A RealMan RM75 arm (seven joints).
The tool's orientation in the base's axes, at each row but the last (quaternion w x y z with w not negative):
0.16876, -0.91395, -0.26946, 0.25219
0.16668, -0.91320, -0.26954, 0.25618
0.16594, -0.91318, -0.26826, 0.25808
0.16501, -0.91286, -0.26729, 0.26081
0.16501, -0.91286, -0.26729, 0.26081
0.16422, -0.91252, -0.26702, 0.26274
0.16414, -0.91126, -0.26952, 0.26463
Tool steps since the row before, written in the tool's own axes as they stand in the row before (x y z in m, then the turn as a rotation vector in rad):
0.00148, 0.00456, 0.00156, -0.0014, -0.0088, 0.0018
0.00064, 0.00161, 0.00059, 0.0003, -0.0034, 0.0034
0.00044, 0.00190, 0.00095, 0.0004, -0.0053, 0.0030
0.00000, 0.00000, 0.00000, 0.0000, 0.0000, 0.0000
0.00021, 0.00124, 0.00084, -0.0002, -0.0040, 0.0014
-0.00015, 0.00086, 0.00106, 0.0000, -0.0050, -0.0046
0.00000, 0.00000, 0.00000, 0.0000, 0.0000, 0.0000
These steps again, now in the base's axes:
0.00207, -0.00251, -0.00385, -0.0056, 0.0065, 0.0030
0.00079, -0.00082, -0.00143, -0.0031, 0.0035, -0.0014
0.00055, -0.00111, -0.00178, -0.0035, 0.0050, -0.0002
0.00000, 0.00000, 0.00000, 0.0000, 0.0000, 0.0000
0.00018, -0.00074, -0.00131, -0.0025, 0.0033, 0.0007
-0.00036, -0.00061, -0.00118, 0.0006, 0.0033, 0.0059
0.00000, 0.00000, 0.00000, 0.0000, 0.0000, 0.0000

